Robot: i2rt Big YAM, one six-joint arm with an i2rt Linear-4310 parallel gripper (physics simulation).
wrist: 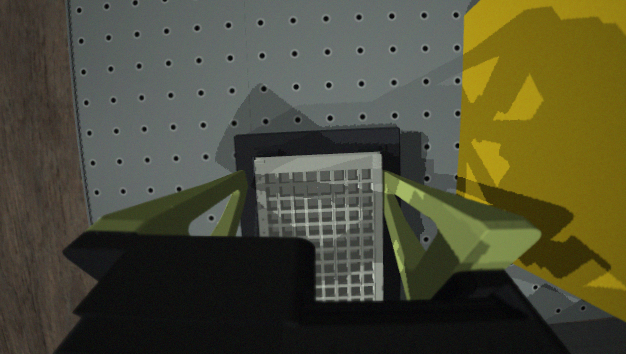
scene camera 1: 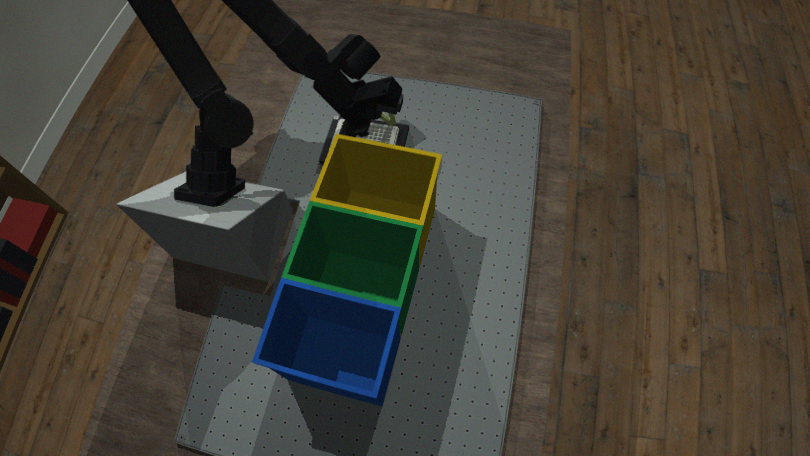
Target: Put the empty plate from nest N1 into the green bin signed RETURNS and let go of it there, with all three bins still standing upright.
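Where they show: gripper, fingertip midpoint: (wrist: 313, 177) (scene camera 1: 387, 143); arm's base, link origin: (scene camera 1: 210, 192).
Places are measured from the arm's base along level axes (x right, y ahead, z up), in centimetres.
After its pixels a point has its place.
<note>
A pale plate with a grid of square wells (scene camera 1: 385, 133) @[y 25.4, x -24.9, z -10.8 cm] (wrist: 320, 162) @[y 27.4, x -22.2, z -10.0 cm] sits in a dark nest (scene camera 1: 403, 135) @[y 29.0, x -25.5, z -11.4 cm] (wrist: 320, 141) @[y 28.9, x -22.1, z -11.5 cm] beyond the yellow bin. My gripper (scene camera 1: 375, 125) (wrist: 313, 177) @[y 26.3, x -22.8, z -11.1 cm] is open, with its green fingertips on either side of the plate, around its long sides, and nothing is gripped. The gripper body hides the plate's near left part in the wrist view. Whether the fingertips touch the nest cannot be told. The green bin (scene camera 1: 410, 266) @[y 37.4, x 8.6, z 5.4 cm] stands upright in the middle of the row, and its inside looks empty. No N1 or RETURNS sign is readable.
The yellow bin (scene camera 1: 431, 186) @[y 38.0, x -5.0, z 5.3 cm] (wrist: 565, 140) @[y 27.9, x -11.2, z -6.1 cm] stands upright between the nest and the green bin, close beside my gripper. The blue bin (scene camera 1: 387, 351) @[y 36.8, x 21.3, z 5.3 cm] stands upright at the row's near end. The bins stand on a perforated grey board (scene camera 1: 487, 147) @[y 46.4, x -26.7, z -12.7 cm]. The arm's pale pedestal (scene camera 1: 204, 243) @[y 2.5, x 9.4, z -0.1 cm] is left of them.
</note>
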